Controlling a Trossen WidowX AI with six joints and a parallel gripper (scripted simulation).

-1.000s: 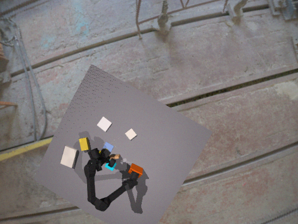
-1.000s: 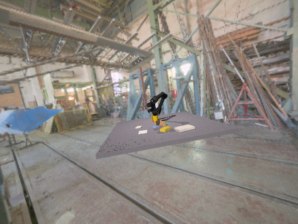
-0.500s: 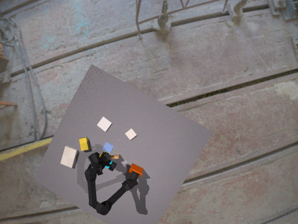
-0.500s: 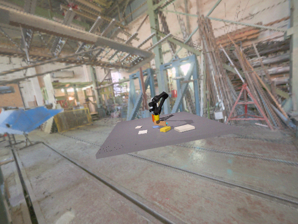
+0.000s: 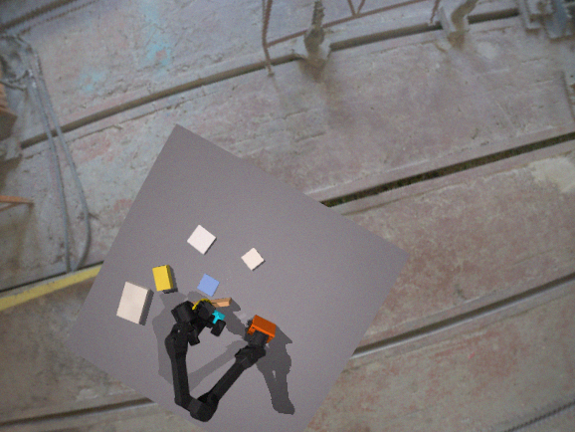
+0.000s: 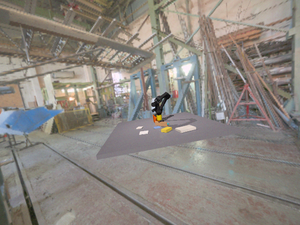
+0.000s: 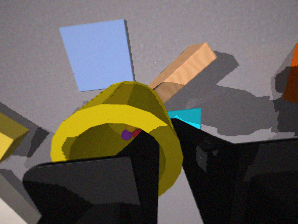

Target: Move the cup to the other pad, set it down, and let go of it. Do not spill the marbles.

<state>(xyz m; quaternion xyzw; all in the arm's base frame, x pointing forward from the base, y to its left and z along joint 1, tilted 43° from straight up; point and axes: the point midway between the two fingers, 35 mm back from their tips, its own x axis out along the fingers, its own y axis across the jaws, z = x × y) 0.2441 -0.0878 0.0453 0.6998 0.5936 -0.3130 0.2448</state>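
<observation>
Right now the cyan pad is 120 mm below my gripper tip, 80 mm to the left of it and 10 mm behind it. The rest, counted from my gripper tip: yellow cup (20 mm ahead); light blue pad (120 mm below, 60 mm to the right, 60 mm ahead); wooden bar (100 mm below, 20 mm ahead, 10 mm to the left).
</observation>
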